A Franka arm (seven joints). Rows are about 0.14 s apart.
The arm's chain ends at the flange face. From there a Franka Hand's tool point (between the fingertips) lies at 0.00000 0.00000 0.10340 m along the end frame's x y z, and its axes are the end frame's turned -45 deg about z.
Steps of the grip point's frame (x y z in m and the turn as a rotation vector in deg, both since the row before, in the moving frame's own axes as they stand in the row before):
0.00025, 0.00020, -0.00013, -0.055, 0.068, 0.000
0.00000, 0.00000, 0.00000, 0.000, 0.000, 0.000
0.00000, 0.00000, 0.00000, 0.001, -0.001, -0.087
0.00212, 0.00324, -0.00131, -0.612, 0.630, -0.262
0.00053, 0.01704, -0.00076, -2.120, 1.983, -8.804
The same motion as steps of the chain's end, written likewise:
0.00016, -0.00002, -0.00013, 0.009, 0.087, 0.000
0.00000, 0.00000, 0.00000, 0.000, 0.000, 0.000
0.00000, 0.00000, 0.00000, 0.000, -0.001, -0.087
0.00221, 0.00082, -0.00130, 0.013, 0.878, -0.262
0.00720, 0.01190, -0.00063, -0.097, 2.901, -8.804

